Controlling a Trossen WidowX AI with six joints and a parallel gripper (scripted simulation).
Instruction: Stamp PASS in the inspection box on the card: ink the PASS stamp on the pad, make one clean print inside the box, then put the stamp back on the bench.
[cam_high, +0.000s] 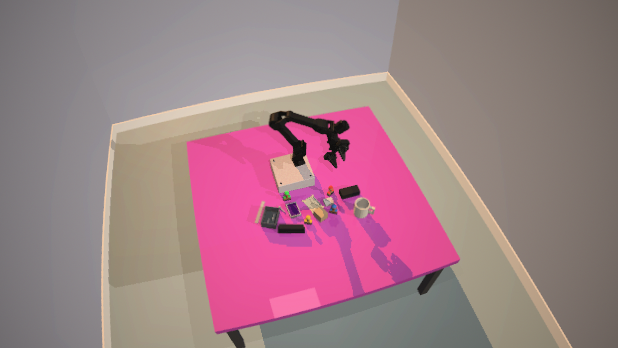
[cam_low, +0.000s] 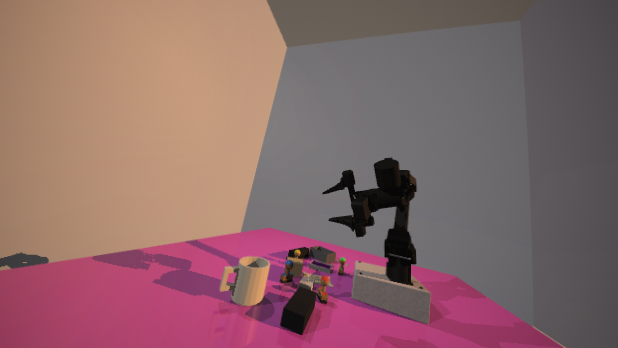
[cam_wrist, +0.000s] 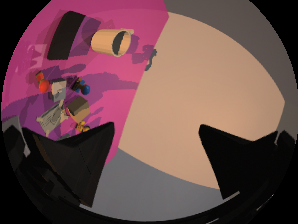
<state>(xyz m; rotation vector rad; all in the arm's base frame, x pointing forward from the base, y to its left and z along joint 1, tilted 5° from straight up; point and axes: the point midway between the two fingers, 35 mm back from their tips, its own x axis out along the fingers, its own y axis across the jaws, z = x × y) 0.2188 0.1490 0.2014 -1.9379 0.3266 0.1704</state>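
Now: the green-knobbed stamp 80 mm behind my gripper tip, 270 mm to the right of it and 240 mm below it. Also, from my gripper tip: blue-knobbed stamp 90 mm ahead, 60 mm to the right, 240 mm below; red-knobbed stamp 30 mm behind, 30 mm to the right, 240 mm below; black box 10 mm ahead, 70 mm to the left, 250 mm below.
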